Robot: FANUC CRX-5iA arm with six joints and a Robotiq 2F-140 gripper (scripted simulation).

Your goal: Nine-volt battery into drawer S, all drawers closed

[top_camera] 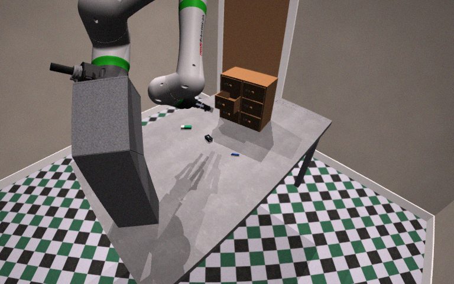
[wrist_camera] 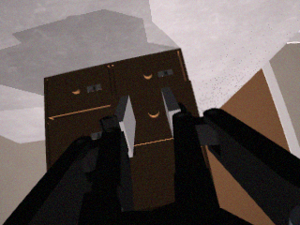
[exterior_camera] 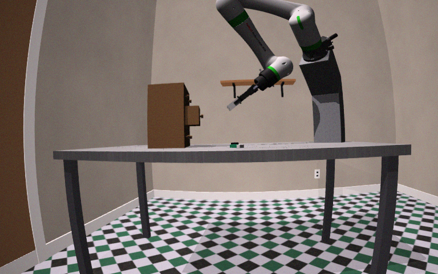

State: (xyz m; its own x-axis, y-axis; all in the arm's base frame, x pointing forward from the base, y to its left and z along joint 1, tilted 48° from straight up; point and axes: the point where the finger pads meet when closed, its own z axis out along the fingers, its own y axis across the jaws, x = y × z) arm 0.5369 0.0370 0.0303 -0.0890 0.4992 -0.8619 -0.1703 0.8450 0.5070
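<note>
Right now my hand is 20 cm above the nine-volt battery and 2 cm to the left of it. From my hand the other things lie so: small blue stick (21 cm to the right, 20 cm below, 2 cm ahead); then white eraser-like block (20 cm below, 18 cm to the left, 3 cm behind).
</note>
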